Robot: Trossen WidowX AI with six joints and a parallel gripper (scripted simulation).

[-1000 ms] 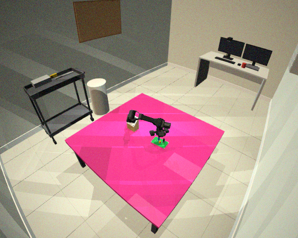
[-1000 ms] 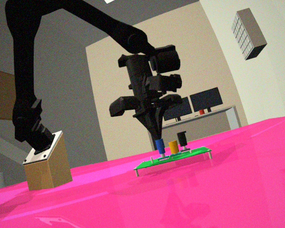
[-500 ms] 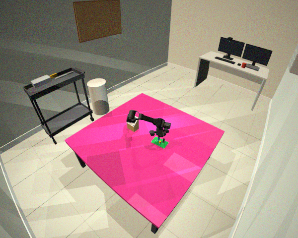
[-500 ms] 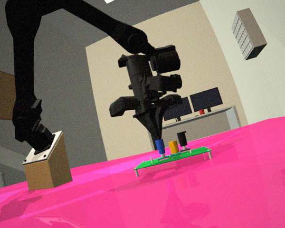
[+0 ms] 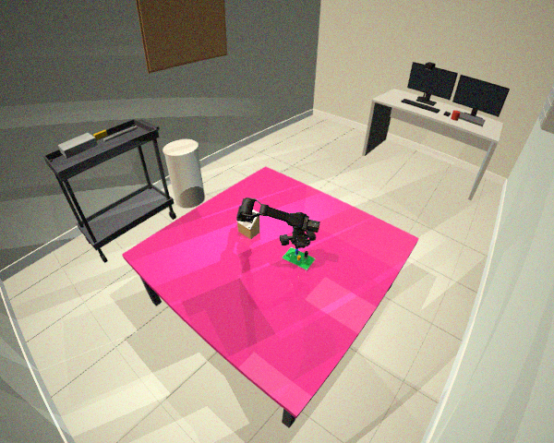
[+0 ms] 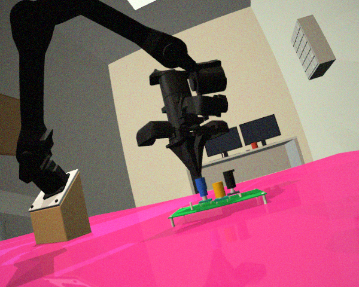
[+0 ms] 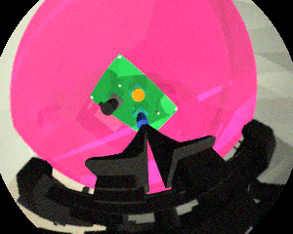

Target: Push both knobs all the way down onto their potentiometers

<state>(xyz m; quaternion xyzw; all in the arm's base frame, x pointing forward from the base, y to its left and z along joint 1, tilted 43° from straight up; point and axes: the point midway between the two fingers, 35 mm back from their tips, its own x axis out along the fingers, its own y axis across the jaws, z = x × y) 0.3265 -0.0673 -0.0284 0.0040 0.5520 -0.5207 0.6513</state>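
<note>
My gripper tip is 20 mm above the blue knob. From my gripper tip the other things lie so: black knob: 60 mm ahead, 10 mm to the left, 20 mm below.
</note>
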